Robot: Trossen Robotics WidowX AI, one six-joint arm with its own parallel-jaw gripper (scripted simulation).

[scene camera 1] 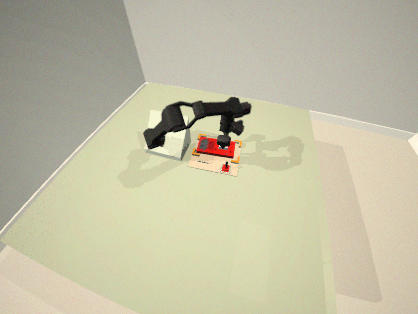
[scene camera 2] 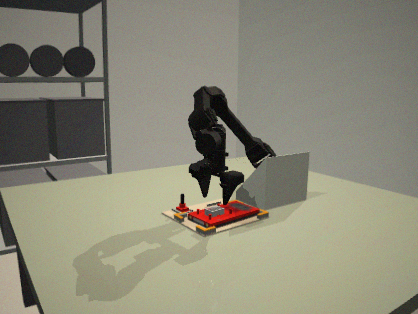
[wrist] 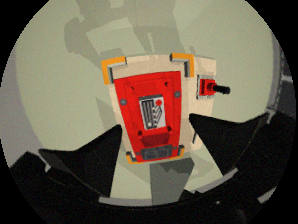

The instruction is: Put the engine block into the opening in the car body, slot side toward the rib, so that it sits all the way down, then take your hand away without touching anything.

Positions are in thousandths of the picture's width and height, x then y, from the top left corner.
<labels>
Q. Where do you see a grey engine block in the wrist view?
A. At 512, 480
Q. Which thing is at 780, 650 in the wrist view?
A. The gripper.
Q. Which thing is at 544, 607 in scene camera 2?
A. The gripper.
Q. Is the gripper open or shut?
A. Open.
</labels>
